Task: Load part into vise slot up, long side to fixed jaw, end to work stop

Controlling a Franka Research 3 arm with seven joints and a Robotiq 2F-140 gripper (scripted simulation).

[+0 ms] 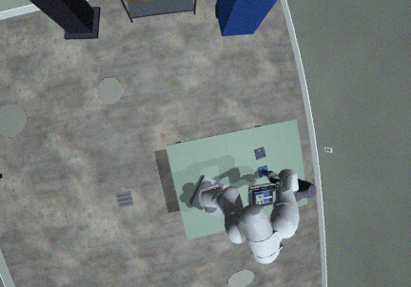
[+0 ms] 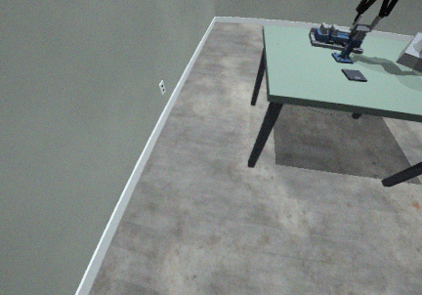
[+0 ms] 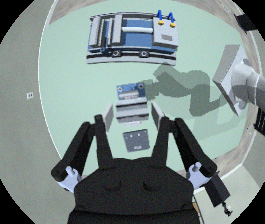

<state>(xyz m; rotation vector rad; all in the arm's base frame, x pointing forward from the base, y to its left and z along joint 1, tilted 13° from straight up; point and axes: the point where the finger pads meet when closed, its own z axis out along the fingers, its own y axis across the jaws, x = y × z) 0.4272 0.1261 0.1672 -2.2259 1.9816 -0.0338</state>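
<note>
Now: hand 20 mm above the part. From my hand the other things lie so: vise (210 mm to the right, 140 mm below, 20 mm ahead).
</note>
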